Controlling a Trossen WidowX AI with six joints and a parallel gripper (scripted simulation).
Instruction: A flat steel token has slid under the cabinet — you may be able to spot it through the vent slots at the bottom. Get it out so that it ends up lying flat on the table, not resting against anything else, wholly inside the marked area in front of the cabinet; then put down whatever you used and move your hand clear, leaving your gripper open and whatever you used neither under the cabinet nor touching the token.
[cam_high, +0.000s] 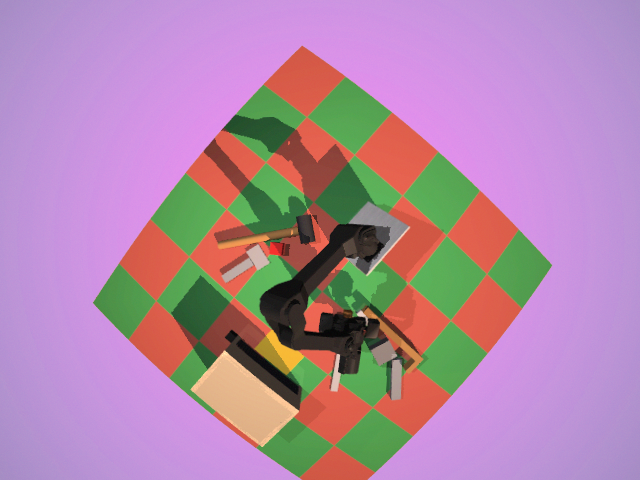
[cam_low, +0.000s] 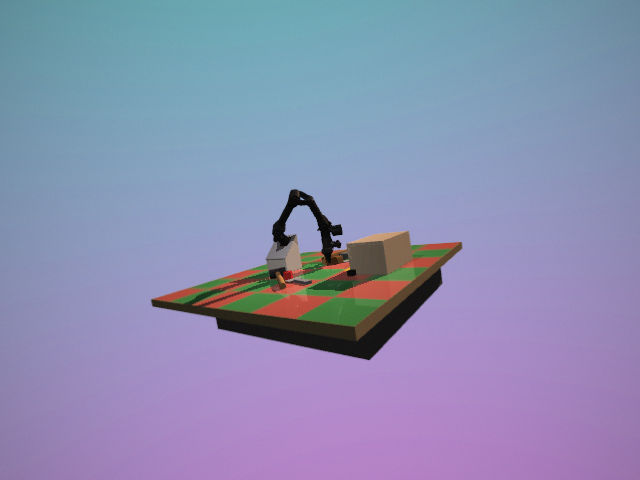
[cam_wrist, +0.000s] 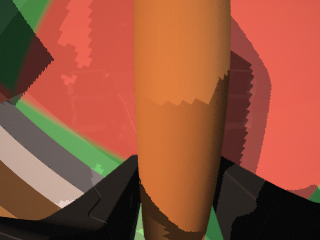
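My gripper tip is now 50 mm to the right of the pale bar and 40 mm past it. Also, from my gripper tip: grey block: 180 mm to the left, 10 mm above; grey bar: 290 mm to the left, 40 mm ahead; red cube: 330 mm to the right, 10 mm behind, 10 mm above.
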